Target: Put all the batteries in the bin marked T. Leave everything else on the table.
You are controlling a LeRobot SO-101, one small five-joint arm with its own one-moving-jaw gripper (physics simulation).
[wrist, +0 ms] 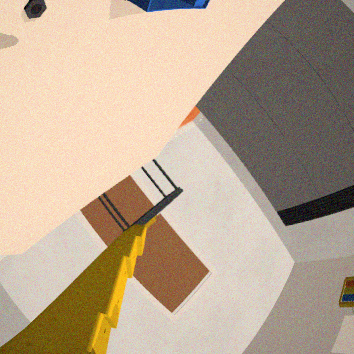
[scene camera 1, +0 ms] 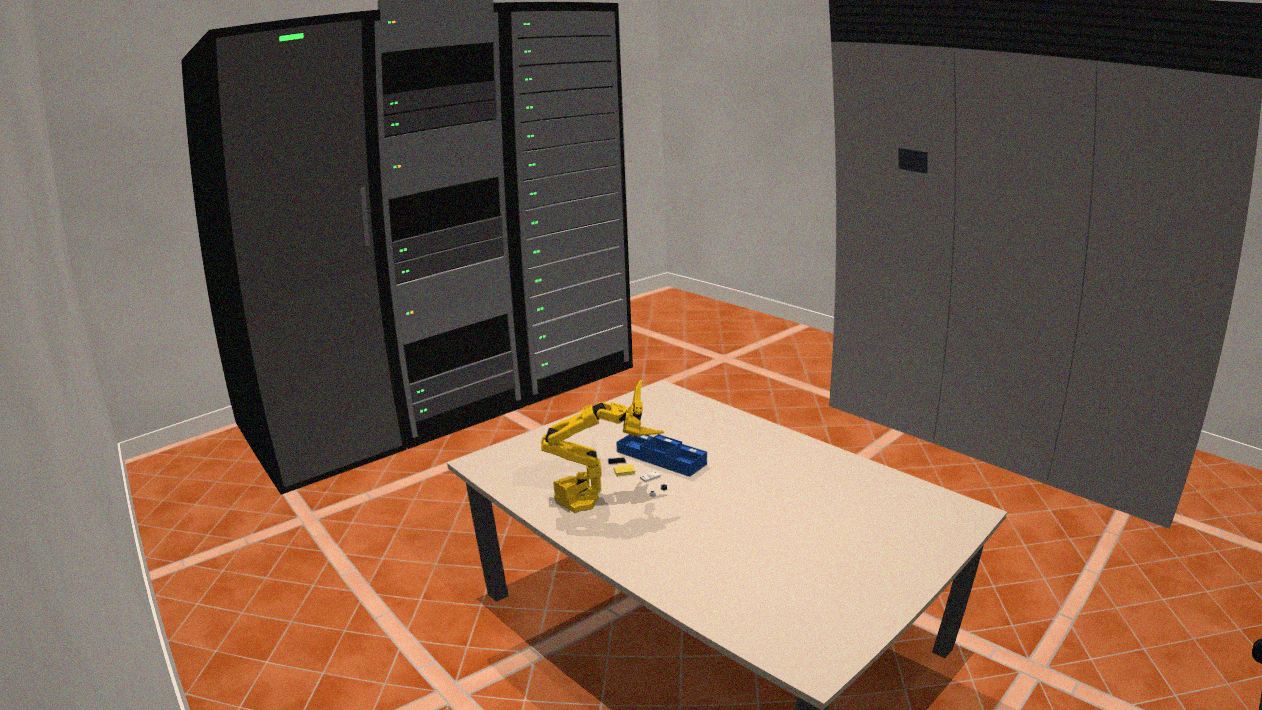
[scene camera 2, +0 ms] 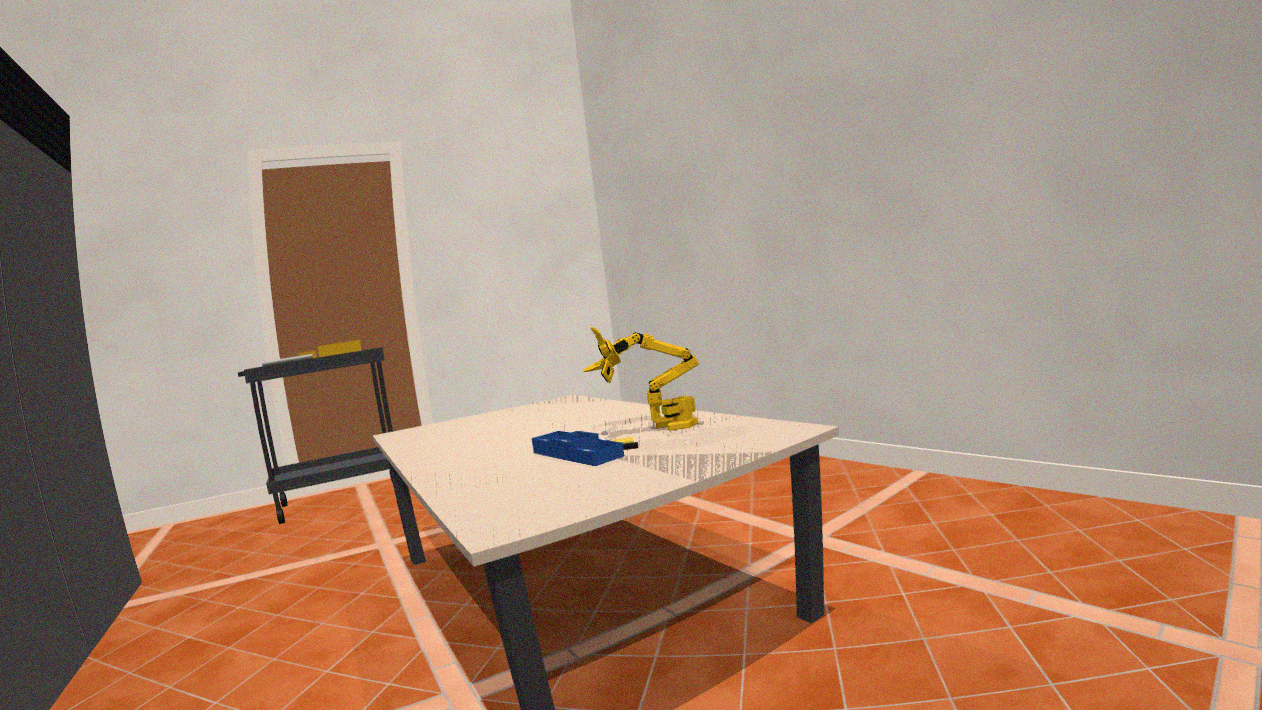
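Labels:
Blue bins (scene camera 1: 662,451): 2.2 m from the lens.

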